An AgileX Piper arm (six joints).
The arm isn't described. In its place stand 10 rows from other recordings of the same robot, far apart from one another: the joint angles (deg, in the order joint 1, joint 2, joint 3, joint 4, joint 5, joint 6), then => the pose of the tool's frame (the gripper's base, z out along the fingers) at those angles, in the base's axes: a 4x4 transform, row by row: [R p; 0 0 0 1], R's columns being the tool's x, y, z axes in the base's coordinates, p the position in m.
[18.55 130.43 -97.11 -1.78 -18.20 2.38] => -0.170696 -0.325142 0.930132 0.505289; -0.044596 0.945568 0.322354 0.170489; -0.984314 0.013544 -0.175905 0.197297; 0 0 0 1
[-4.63 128.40 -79.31 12.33 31.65 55.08] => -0.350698 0.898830 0.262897 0.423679; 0.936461 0.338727 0.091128 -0.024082; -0.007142 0.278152 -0.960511 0.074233; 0 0 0 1
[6.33 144.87 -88.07 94.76 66.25 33.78] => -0.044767 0.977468 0.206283 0.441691; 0.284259 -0.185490 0.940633 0.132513; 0.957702 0.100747 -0.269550 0.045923; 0 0 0 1
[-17.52 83.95 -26.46 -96.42 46.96 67.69] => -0.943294 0.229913 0.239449 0.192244; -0.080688 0.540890 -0.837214 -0.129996; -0.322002 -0.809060 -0.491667 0.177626; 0 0 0 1
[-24.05 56.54 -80.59 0.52 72.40 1.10] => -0.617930 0.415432 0.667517 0.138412; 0.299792 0.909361 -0.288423 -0.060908; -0.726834 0.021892 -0.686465 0.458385; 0 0 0 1
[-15.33 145.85 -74.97 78.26 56.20 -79.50] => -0.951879 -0.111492 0.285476 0.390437; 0.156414 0.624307 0.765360 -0.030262; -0.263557 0.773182 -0.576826 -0.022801; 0 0 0 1
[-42.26 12.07 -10.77 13.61 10.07 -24.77] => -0.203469 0.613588 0.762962 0.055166; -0.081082 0.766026 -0.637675 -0.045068; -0.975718 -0.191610 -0.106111 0.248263; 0 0 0 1
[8.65 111.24 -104.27 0.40 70.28 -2.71] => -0.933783 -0.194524 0.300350 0.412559; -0.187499 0.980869 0.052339 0.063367; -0.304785 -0.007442 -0.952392 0.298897; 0 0 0 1
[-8.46 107.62 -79.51 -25.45 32.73 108.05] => 0.227930 0.809190 0.541535 0.406886; 0.947306 -0.055728 -0.315446 -0.081895; -0.225077 0.584899 -0.779252 0.231338; 0 0 0 1
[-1.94 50.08 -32.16 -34.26 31.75 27.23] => -0.654652 0.226830 0.721096 0.163273; -0.025334 0.946799 -0.320827 -0.032503; -0.755506 -0.228298 -0.614077 0.273832; 0 0 0 1
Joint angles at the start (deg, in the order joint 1, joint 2, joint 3, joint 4, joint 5, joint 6):
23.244 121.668 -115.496 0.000 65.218 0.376
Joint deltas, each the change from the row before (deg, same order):
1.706 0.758 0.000 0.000 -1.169 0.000
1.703 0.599 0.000 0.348 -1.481 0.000
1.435 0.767 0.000 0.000 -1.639 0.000
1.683 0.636 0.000 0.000 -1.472 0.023
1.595 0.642 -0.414 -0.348 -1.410 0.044
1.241 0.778 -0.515 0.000 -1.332 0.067
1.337 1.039 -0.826 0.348 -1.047 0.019
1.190 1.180 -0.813 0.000 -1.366 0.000
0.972 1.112 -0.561 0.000 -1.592 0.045
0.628 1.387 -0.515 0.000 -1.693 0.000
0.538 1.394 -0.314 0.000 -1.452 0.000
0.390 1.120 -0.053 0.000 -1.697 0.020
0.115 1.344 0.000 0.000 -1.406 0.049
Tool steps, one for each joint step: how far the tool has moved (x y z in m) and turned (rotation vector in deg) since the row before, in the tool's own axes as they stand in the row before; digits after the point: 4 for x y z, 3 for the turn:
-0.0009 0.0141 0.0064 -0.691 -0.406 -1.561
-0.0014 0.0146 0.0050 -1.021 -0.870 -1.392
-0.0014 0.0120 0.0066 -0.618 -0.859 -1.293
-0.0010 0.0142 0.0054 -0.746 -0.821 -1.484
-0.0023 0.0131 0.0039 -0.440 -1.174 -1.555
-0.0022 0.0107 0.0046 -0.598 -1.064 -1.025
-0.0022 0.0121 0.0057 -0.950 -0.821 -0.953
-0.0021 0.0104 0.0071 -0.606 -0.986 -1.027
-0.0015 0.0086 0.0075 -0.512 -1.030 -0.784
-0.0004 0.0056 0.0100 -0.339 -0.814 -0.528
0.0012 0.0048 0.0108 -0.290 -0.366 -0.447
0.0012 0.0035 0.0093 -0.216 -0.626 -0.301
0.0030 0.0010 0.0113 -0.059 -0.061 -0.041

